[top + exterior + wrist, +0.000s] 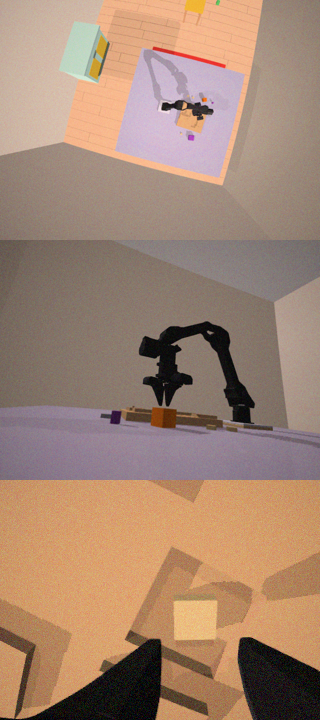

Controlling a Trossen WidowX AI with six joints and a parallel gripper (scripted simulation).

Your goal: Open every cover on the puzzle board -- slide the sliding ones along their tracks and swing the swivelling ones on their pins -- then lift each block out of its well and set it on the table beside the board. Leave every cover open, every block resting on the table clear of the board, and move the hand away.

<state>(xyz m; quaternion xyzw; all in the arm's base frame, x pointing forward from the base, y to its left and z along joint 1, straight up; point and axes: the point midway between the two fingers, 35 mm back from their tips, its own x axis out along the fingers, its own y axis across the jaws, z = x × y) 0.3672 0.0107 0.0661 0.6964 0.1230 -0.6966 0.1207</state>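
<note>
Right now my gripper tip is 5 cm to the left of the wooden puzzle board, 3 cm past it and 3 cm above it. From my gripper tip the other things lie so: grey flat piece (18 cm ahead, 4 cm below); orange block (16 cm to the left, 7 cm ahead, 3 cm below).
</note>
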